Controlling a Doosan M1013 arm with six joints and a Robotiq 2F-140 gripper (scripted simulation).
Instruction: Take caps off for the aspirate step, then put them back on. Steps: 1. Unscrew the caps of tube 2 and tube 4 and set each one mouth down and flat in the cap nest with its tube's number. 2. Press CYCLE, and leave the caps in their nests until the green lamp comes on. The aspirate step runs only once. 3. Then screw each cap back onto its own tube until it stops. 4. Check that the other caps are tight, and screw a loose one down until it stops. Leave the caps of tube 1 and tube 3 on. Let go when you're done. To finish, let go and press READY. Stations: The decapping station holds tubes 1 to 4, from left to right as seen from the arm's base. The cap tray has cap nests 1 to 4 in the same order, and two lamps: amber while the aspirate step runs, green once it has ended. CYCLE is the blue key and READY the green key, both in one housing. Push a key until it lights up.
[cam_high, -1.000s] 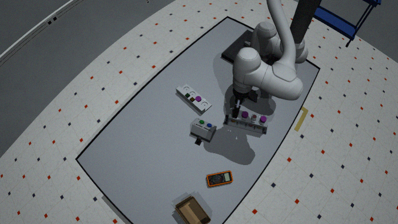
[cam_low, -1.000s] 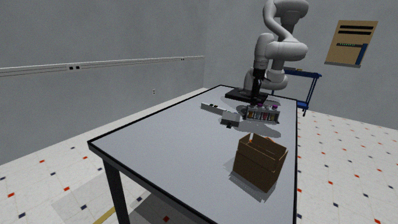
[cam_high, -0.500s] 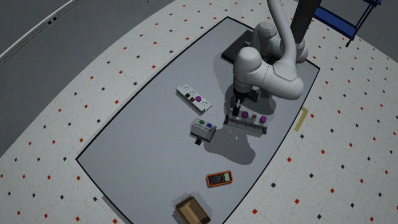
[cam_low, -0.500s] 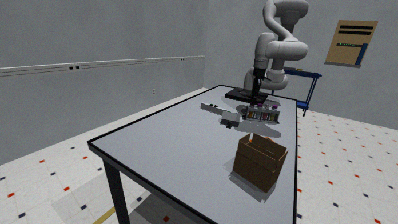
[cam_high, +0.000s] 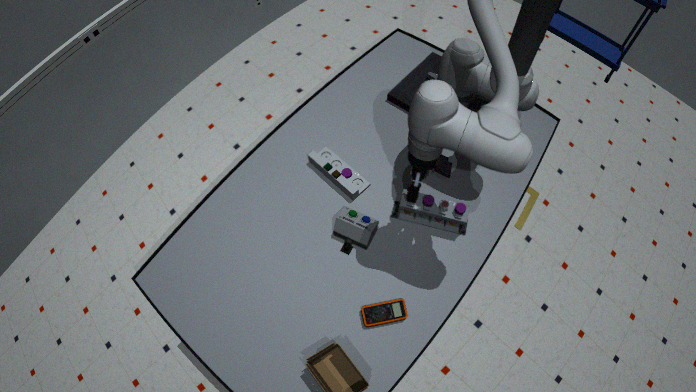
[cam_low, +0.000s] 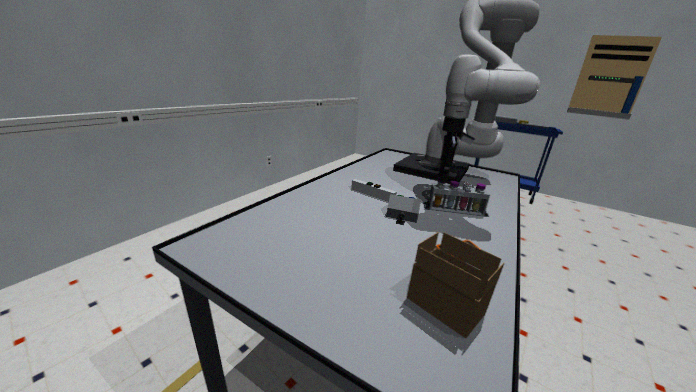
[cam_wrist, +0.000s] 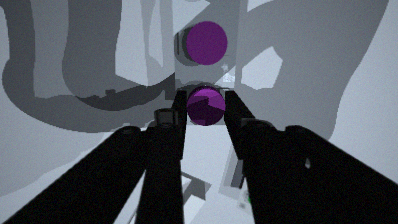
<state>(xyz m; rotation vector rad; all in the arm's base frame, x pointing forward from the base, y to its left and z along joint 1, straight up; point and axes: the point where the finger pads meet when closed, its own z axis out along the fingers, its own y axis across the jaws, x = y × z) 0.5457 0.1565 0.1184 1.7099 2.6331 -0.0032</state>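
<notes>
My gripper is now 130 mm short of the blue key, 70 mm to the left of it and 90 mm above it. From my hand the other things lie so: green key 140 mm ahead, 120 mm to the right, 90 mm below; then key housing 150 mm ahead, 90 mm to the right, 100 mm below; then purple cap 20 mm behind, 50 mm to the left, 40 mm below.
</notes>
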